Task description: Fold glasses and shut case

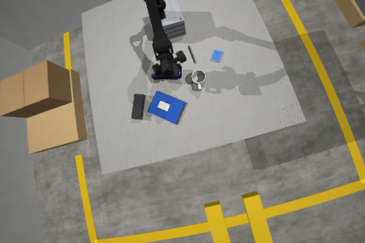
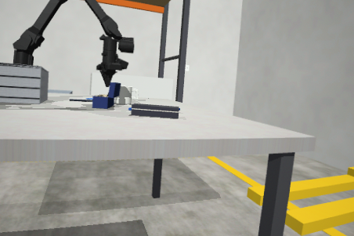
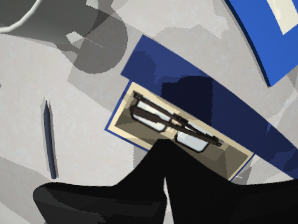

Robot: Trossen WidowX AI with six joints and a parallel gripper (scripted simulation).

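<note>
My gripper is now 3 cm short of the case lid, 5 cm to the left of it and 4 cm above it. Round my hand: dark flat box: 15 cm ahead, 28 cm to the right, 10 cm below; small blue pad: 4 cm behind, 29 cm to the left, 11 cm below.
</note>
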